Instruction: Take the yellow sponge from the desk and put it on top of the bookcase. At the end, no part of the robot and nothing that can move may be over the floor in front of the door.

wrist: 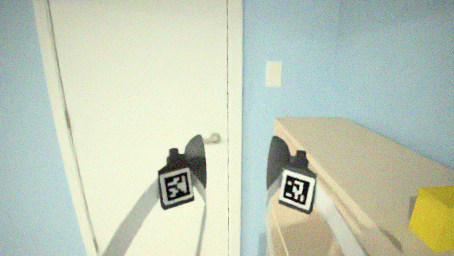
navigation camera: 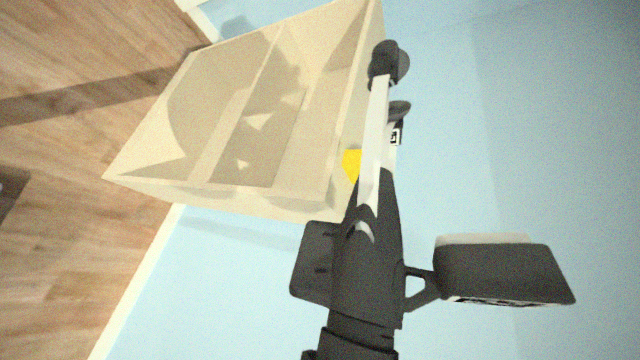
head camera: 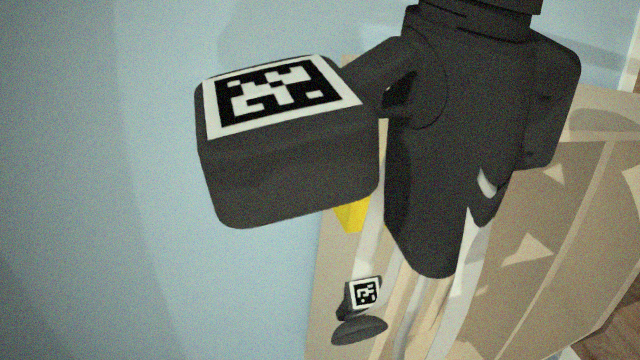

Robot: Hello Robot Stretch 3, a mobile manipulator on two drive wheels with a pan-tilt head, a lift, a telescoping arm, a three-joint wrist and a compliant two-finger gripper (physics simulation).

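Places are measured from the robot's base along level axes (x ahead, y left, z up), in centimetres.
Pixels of known places: gripper, fingertip midpoint: (wrist: pixel 236 153) (navigation camera: pixel 391 78).
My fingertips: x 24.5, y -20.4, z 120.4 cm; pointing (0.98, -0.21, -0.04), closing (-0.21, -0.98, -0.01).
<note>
Behind a point stands the place of what it marks.
The yellow sponge (head camera: pixel 353 215) {x 25.5, y -44.9, z 111.6 cm} (navigation camera: pixel 351 164) {x 23.9, y -44.7, z 108.4 cm} (wrist: pixel 436 217) {x 24.7, y -44.7, z 110.1 cm} rests on the top board of the bookcase (head camera: pixel 325 300) {x 56.3, y -65.5, z 106.0 cm} (navigation camera: pixel 357 110) {x 42.1, y -49.2, z 106.0 cm} (wrist: pixel 350 162) {x 48.6, y -51.3, z 106.0 cm}. It is partly hidden by the wrist camera housing in the head view and by a finger in the navigation view; its right part is cut off in the wrist view. My gripper (navigation camera: pixel 395 86) {x 24.5, y -20.4, z 120.4 cm} (wrist: pixel 236 153) {x 24.5, y -20.4, z 120.4 cm} is open, with a gap and nothing between the fingertips. In the wrist view the sponge is to the right of both fingers, outside the gap. In the head view one fingertip shows below the sponge. The desk does not show.
A white door (wrist: pixel 140 75) {x 116.7, y 4.8, z 122.3 cm} with a handle (wrist: pixel 215 138) {x 108.1, y -27.6, z 93.3 cm} is beyond the fingers in the wrist view. A light switch (wrist: pixel 273 74) {x 110.4, y -55.2, z 121.9 cm} is on the blue wall. Wooden floor (navigation camera: pixel 65 240) {x -12.6, y -38.1, z 0.0 cm} shows left of the bookcase in the navigation view. The bookcase's open shelves face that floor.
</note>
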